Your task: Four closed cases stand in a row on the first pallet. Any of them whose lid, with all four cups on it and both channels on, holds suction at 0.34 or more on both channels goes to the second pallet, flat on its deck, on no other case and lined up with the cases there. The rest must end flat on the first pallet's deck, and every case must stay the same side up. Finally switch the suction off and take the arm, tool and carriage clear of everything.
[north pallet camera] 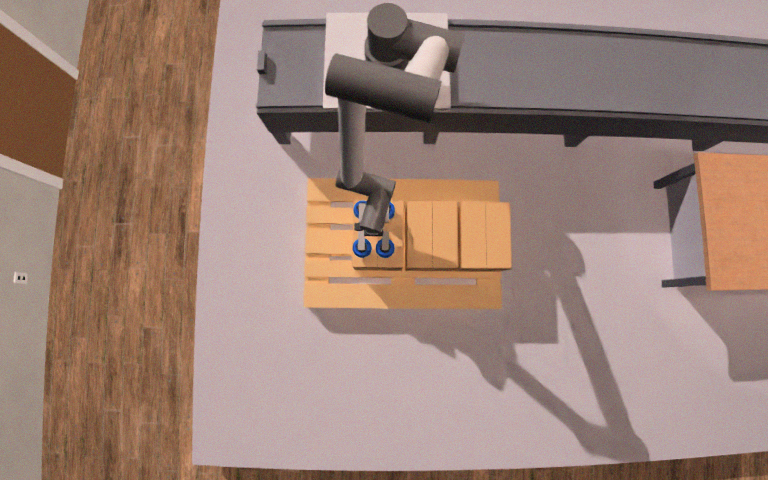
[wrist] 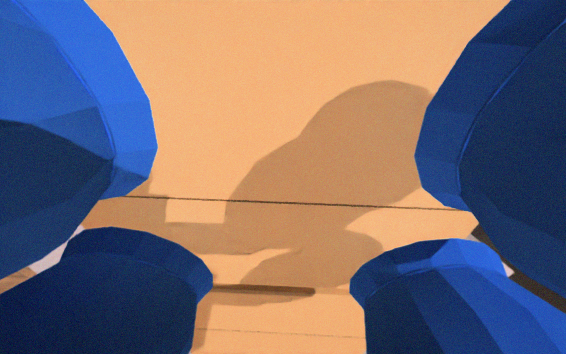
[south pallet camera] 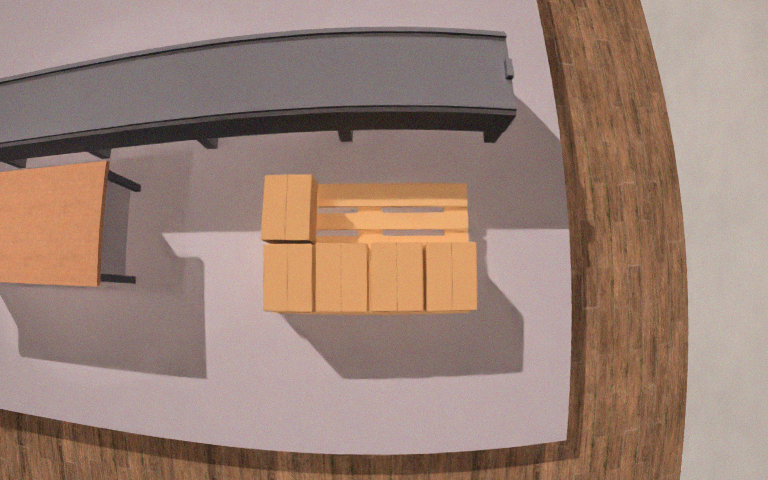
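Seen in the pictures: hand, tool point: point(wrist: 283, 220); arm's base, link origin: point(north pallet camera: 386, 58).
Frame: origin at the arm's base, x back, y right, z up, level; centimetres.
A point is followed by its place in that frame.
My gripper point(north pallet camera: 373, 229) {x -95.2, y 6.8, z -13.5 cm} point(wrist: 283, 215) {x -95.2, y 6.8, z -13.5 cm}, a head of large blue cups, is over the left case point(north pallet camera: 396, 226) {x -92.6, y -5.6, z -17.7 cm} point(wrist: 300, 125) {x -94.3, y 11.2, z -17.7 cm} on the first pallet point(north pallet camera: 345, 297) {x -131.9, y 24.4, z -42.6 cm}. The cups look a little above its lid, undeformed and holding nothing. A middle case point(north pallet camera: 420, 234) {x -97.1, y -19.0, z -17.7 cm} and a right case point(north pallet camera: 499, 234) {x -97.0, y -63.6, z -17.7 cm} stand beside it in a row, the right one overhanging the pallet's end. In the south view the second pallet point(south pallet camera: 396, 195) {x -70.7, y -546.7, z -42.6 cm} bears a front row of several closed cases point(south pallet camera: 328, 277) {x -121.3, y -508.4, z -17.6 cm} and one more case point(south pallet camera: 274, 207) {x -81.8, y -476.8, z -17.7 cm} behind the row's left end, lined up with it. The gripper does not show there.
The arm's carriage point(north pallet camera: 342, 39) {x 12.3, y 25.3, z -0.1 cm} is near the left end of the floor rail point(north pallet camera: 566, 73) point(south pallet camera: 283, 73), behind the pallets. A wooden table point(north pallet camera: 736, 220) {x -90.2, y -202.2, z -4.0 cm} point(south pallet camera: 50, 226) {x -91.6, y -317.5, z -4.0 cm} stands between the two pallets. The arm's shadow falls on the floor in front of the first pallet.
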